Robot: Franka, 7 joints.
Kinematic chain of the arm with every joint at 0, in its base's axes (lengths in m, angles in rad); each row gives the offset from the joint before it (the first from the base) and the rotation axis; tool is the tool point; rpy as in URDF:
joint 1: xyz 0 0 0.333 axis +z
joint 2: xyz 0 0 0 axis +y
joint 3: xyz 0 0 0.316 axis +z
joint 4: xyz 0.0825 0 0 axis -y
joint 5: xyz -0.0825 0 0.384 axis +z
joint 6: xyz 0 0 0 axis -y
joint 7: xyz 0.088 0 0 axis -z
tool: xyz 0 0 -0.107 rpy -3.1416 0 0
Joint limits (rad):
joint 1: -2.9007..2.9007
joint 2: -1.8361..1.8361
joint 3: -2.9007..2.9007
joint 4: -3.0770..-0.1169
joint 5: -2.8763..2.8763
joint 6: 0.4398..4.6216
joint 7: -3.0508..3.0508
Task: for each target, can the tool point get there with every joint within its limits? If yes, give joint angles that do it. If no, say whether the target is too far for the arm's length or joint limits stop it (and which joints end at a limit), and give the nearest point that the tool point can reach.
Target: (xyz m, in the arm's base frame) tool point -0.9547 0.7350 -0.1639
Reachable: no: too far | nearest point -0.6284 0.4838 0.0059 | short by 0.445 m
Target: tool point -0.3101 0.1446 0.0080
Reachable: yes | joints -1.4686 -1.2460 -2.1930 -2.4484 -1.8733 1.2234 -2.3307
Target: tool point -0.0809 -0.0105 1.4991
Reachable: no: too far | nearest point -0.0594 -0.0077 1.1888 | short by 0.311 m
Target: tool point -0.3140 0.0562 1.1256
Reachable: yes | joints 0.5996 -0.4836 0.8382 -0.5825 -0.7986 2.7109 1.8514
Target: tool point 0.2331 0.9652 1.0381
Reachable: no: too far | nearest point 0.1642 0.6799 0.8297 | short by 0.360 m
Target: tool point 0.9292 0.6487 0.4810
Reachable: no: too far | nearest point 0.6975 0.4869 0.4441 | short by 0.285 m
